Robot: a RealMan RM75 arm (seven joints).
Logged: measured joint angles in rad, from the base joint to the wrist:
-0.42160, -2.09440, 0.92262, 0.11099, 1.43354, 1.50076, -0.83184
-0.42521, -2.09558, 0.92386, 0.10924, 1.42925, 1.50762, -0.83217
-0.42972, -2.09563, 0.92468, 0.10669, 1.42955, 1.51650, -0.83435
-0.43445, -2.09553, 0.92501, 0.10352, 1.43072, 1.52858, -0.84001
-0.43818, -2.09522, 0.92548, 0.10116, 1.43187, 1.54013, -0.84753
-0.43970, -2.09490, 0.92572, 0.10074, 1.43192, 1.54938, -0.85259
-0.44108, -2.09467, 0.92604, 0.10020, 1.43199, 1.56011, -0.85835
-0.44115, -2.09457, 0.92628, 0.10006, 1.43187, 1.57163, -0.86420
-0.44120, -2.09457, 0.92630, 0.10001, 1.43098, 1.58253, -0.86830
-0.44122, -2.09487, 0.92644, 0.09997, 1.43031, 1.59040, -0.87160
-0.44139, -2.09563, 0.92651, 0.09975, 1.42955, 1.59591, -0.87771
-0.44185, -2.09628, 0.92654, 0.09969, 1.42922, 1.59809, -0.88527
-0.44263, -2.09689, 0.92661, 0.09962, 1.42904, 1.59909, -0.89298
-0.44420, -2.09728, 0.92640, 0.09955, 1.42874, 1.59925, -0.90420
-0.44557, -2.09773, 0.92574, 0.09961, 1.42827, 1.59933, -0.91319
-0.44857, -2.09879, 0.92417, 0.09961, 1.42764, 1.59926, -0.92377
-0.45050, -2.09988, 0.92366, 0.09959, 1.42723, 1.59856, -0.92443
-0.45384, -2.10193, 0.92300, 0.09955, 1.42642, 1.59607, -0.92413
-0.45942, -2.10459, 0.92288, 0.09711, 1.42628, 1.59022, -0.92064
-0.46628, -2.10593, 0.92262, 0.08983, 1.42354, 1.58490, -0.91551
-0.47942, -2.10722, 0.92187, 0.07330, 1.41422, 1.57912, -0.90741
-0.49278, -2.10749, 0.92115, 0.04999, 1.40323, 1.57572, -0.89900
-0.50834, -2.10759, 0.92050, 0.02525, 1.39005, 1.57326, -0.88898
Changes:
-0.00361, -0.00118, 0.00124, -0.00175, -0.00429, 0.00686, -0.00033
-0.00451, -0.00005, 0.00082, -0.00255, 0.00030, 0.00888, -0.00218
-0.00473, 0.00010, 0.00033, -0.00317, 0.00117, 0.01208, -0.00566
-0.00373, 0.00031, 0.00047, -0.00236, 0.00115, 0.01155, -0.00752
-0.00152, 0.00032, 0.00024, -0.00042, 0.00005, 0.00925, -0.00506
-0.00138, 0.00023, 0.00032, -0.00054, 0.00007, 0.01073, -0.00576
-0.00007, 0.00010, 0.00024, -0.00014, -0.00012, 0.01152, -0.00585
-0.00005, 0.00000, 0.00002, -0.00005, -0.00089, 0.01090, -0.00410
-0.00002, -0.00030, 0.00014, -0.00004, -0.00067, 0.00787, -0.00330
-0.00017, -0.00076, 0.00007, -0.00022, -0.00076, 0.00551, -0.00611
-0.00046, -0.00065, 0.00003, -0.00006, -0.00033, 0.00218, -0.00756
-0.00078, -0.00061, 0.00007, -0.00007, -0.00018, 0.00100, -0.00771
-0.00157, -0.00039, -0.00021, -0.00007, -0.00030, 0.00016, -0.01122
-0.00137, -0.00045, -0.00066, 0.00006, -0.00047, 0.00008, -0.00899
-0.00300, -0.00106, -0.00157, 0.00000, -0.00063, -0.00007, -0.01058
-0.00193, -0.00109, -0.00051, -0.00002, -0.00041, -0.00070, -0.00066
-0.00334, -0.00205, -0.00066, -0.00004, -0.00081, -0.00249, 0.00030
-0.00558, -0.00266, -0.00012, -0.00244, -0.00014, -0.00585, 0.00349
-0.00686, -0.00134, -0.00026, -0.00728, -0.00274, -0.00532, 0.00513
-0.01314, -0.00129, -0.00075, -0.01653, -0.00932, -0.00578, 0.00810
-0.01336, -0.00027, -0.00072, -0.02331, -0.01099, -0.00340, 0.00841
-0.01556, -0.00010, -0.00065, -0.02474, -0.01318, -0.00246, 0.01002

